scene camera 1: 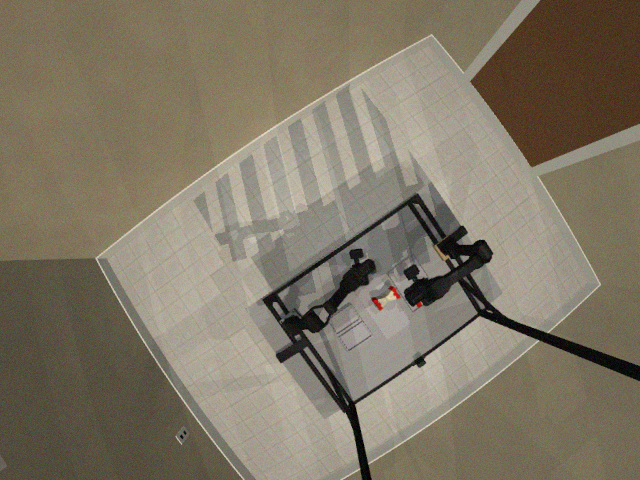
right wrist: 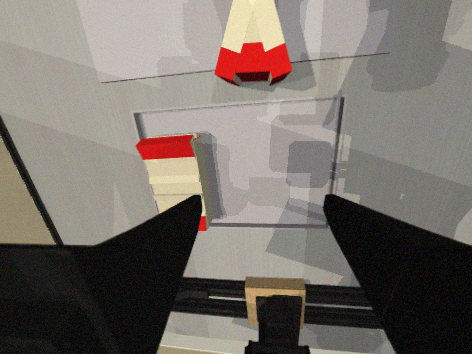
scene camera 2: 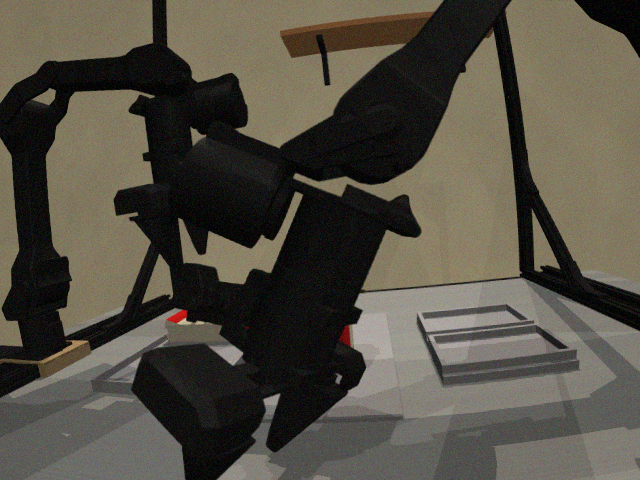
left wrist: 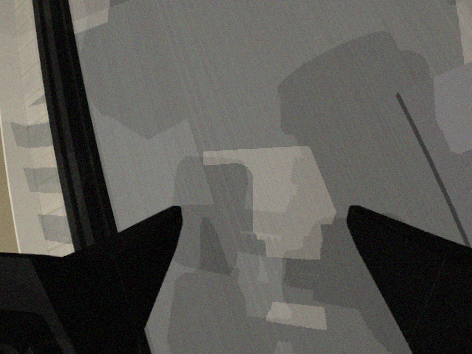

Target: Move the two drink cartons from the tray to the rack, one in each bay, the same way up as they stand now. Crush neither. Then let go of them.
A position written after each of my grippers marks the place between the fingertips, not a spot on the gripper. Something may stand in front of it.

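Open, my right gripper point(scene camera 2: 189, 260), point(right wrist: 262, 201) holds nothing. I see my left gripper point(left wrist: 264, 214) too. There is a pale mat point(scene camera 2: 376, 398), point(scene camera 1: 391, 319), point(right wrist: 124, 47) in my view, and I also see a grey tray point(scene camera 2: 118, 379), point(scene camera 1: 396, 275), point(right wrist: 269, 163).
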